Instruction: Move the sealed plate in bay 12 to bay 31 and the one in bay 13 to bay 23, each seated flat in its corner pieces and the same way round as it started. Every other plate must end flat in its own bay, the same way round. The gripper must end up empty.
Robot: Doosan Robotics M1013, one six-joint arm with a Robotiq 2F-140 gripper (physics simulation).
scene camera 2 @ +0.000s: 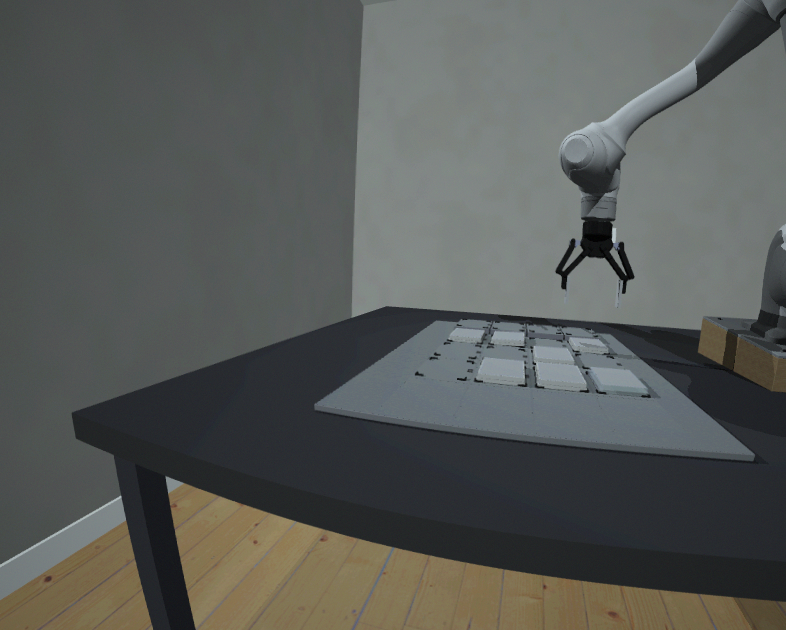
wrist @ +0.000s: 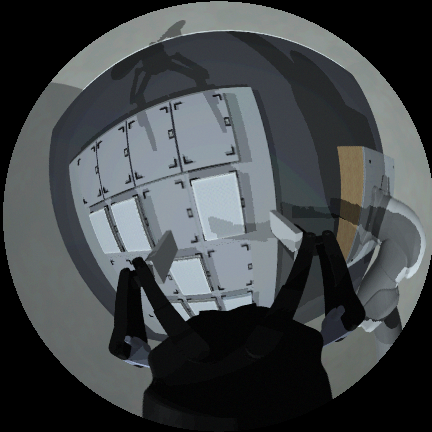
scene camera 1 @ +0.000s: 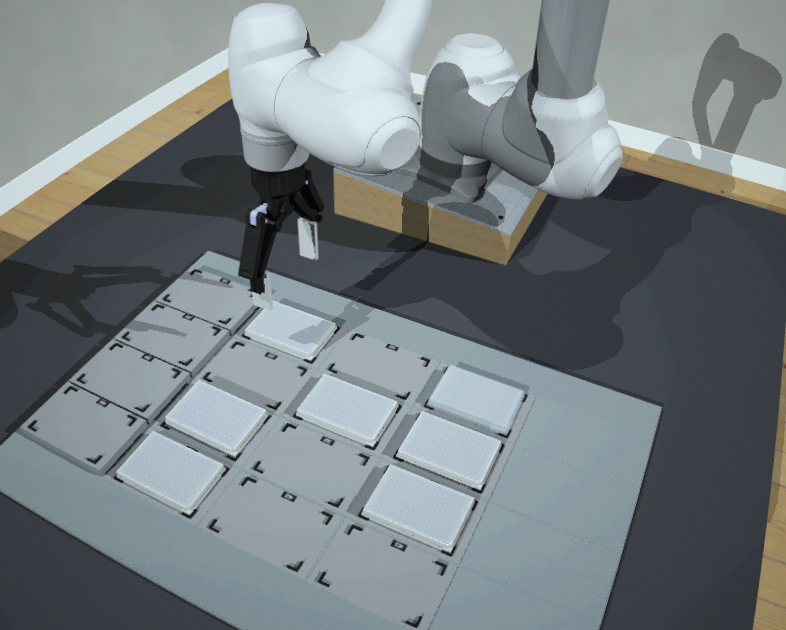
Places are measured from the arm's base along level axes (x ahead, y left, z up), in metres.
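Pixels of known places: gripper, fingertip midpoint: (scene camera 2: 591, 305) (wrist: 221, 230) (scene camera 1: 287, 280); arm's base at its link origin: (wrist: 376, 213) (scene camera 1: 452, 166).
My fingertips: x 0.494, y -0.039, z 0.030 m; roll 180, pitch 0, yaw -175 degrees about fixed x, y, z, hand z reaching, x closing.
Ahead of a thing's pixels: the offset from my fingertips to its top centre. "spot": to the spot under its first point.
My gripper (scene camera 1: 285, 274) (scene camera 2: 591, 299) (wrist: 221, 230) is open and empty, high above the board near the bay 13 plate. The white plate in bay 13 {spot: dx +0.010, dy +0.002, dz -0.098 m} (scene camera 1: 288, 330) (scene camera 2: 588, 344) (wrist: 216, 205) lies flat in its corners. Bay 23 {spot: dx +0.108, dy +0.009, dz -0.112 m} (scene camera 1: 255, 375) (wrist: 167, 207) beside it is empty, with corner pieces showing. The plate in bay 31 {spot: dx +0.187, dy +0.344, dz -0.098 m} (scene camera 1: 418, 504) (scene camera 2: 501, 368) looks flat between its corners; the gripper body hides much of it in the wrist view. Bay 12 {spot: dx -0.011, dy +0.165, dz -0.112 m} (scene camera 1: 380, 367) (wrist: 230, 265) is empty.
Other plates lie flat in bays 11 {dx -0.027, dy +0.325, dz -0.098 m} (scene camera 1: 476, 395), 21 (scene camera 1: 449, 446), 22 (scene camera 1: 347, 406), 33 (scene camera 1: 215, 416) and 43 {dx +0.320, dy +0.026, dz -0.098 m} (scene camera 1: 171, 469). The far-left row of bays {spot: dx +0.331, dy -0.134, dz -0.098 m} (scene camera 1: 85, 423) is empty. The robot base block (scene camera 1: 469, 236) stands behind the board {spot: dx +0.017, dy +0.508, dz -0.113 m} (scene camera 1: 577, 472).
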